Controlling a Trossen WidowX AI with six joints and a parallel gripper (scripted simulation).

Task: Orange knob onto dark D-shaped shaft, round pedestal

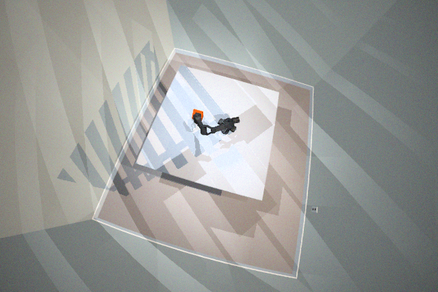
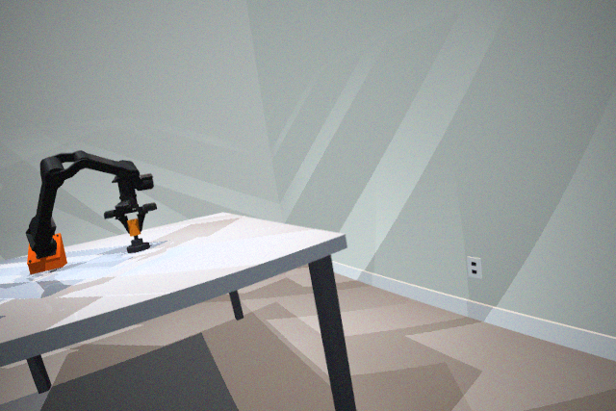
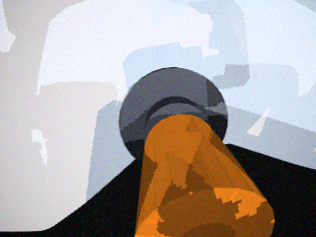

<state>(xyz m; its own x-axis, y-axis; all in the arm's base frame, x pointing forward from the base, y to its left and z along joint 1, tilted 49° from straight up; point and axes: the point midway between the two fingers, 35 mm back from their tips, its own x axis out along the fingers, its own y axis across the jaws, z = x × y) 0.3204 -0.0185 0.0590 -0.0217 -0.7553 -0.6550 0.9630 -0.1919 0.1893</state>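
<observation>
The orange knob lies 2 cm above my gripper tip. Round my gripper tip: dark round pedestal (4 cm below).
</observation>
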